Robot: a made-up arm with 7 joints.
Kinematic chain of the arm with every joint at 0, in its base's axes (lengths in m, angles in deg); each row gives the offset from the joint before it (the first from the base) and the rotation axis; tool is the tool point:
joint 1: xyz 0 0 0.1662 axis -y
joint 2: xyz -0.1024 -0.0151 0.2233 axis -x
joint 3: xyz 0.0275 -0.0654 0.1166 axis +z
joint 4: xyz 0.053 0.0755 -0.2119 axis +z
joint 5: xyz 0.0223 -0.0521 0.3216 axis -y
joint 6: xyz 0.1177 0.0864 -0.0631 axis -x
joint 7: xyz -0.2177 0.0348 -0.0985 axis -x
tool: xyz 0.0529 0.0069 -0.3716
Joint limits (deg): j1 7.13..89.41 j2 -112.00..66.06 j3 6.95..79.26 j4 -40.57..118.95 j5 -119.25..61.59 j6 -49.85..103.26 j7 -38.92..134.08
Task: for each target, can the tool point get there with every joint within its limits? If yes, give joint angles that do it. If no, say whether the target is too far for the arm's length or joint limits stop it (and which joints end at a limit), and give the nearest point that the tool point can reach.
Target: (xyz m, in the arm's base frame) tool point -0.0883 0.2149 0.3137
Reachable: yes | joints 79.78 25.73 62.14 60.31 23.46 21.11 60.96
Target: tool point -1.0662 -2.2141 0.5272
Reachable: no: too far | nearest point -0.4856 -0.6511 0.3306 | short by 1.679 m
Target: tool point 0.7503 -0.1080 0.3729
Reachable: no: joint limits stop it (at a limit: joint 1, joint 2, joint 3, joint 4, joint 5) | nearest point 0.4462 -0.0242 0.3895 | short by 0.316 m
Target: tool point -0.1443 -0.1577 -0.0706
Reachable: yes | joints 65.72 -13.54 32.47 -15.26 -30.82 -1.17 36.80
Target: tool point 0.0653 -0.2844 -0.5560
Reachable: no: joint limits stop it (at a limit: joint 1, joint 2, joint 3) | nearest point 0.0357 -0.2766 -0.4709 | short by 0.090 m
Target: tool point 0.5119 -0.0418 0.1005
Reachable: no: joint limits stop it (at a limit: joint 1, joint 2, joint 3, joint 4) | nearest point 0.3928 -0.0763 0.1361 | short by 0.129 m
